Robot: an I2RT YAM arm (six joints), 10 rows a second.
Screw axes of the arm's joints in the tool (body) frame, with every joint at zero. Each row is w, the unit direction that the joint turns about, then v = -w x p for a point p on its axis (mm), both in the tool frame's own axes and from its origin. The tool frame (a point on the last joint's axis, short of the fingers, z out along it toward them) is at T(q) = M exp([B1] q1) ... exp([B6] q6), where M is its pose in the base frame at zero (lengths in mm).
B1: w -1 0 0 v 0.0 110.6 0.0
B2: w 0 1 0 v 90.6 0.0 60.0
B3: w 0 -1 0 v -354.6 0.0 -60.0
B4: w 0 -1 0 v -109.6 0.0 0.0
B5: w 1 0 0 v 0.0 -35.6 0.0
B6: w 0 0 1 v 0.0 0.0 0.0
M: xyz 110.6 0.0 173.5 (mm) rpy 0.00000 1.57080 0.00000 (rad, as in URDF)
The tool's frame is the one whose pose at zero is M.
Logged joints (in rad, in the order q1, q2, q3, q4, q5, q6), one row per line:
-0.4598, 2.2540, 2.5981, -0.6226, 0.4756, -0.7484
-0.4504, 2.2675, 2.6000, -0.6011, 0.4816, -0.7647
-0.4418, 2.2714, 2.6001, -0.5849, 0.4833, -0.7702
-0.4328, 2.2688, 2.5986, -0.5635, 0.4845, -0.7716
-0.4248, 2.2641, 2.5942, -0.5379, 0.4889, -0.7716
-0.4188, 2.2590, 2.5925, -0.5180, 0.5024, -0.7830
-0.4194, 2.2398, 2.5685, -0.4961, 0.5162, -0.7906
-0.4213, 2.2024, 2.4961, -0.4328, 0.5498, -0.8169
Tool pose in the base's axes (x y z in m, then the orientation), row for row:
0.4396, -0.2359, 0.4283, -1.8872, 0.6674, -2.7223
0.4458, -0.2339, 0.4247, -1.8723, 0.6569, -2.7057
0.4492, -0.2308, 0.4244, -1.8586, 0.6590, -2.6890
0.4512, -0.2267, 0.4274, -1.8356, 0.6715, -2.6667
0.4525, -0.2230, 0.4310, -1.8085, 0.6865, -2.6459
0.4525, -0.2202, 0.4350, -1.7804, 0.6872, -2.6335
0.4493, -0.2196, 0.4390, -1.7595, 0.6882, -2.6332
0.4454, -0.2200, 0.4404, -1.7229, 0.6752, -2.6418
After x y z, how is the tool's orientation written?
As angles about the fixed x, y, z axes (roll, pitch, yaw), in radians.
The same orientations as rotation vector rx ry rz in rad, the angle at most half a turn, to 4 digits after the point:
0.0737, 2.0178, -1.2471
0.0561, 2.0107, -1.2587
0.0475, 1.9977, -1.2606
0.0462, 1.9728, -1.2610
0.0510, 1.9449, -1.2641
0.0537, 1.9245, -1.2829
0.0649, 1.9107, -1.3022
0.0811, 1.8939, -1.3520

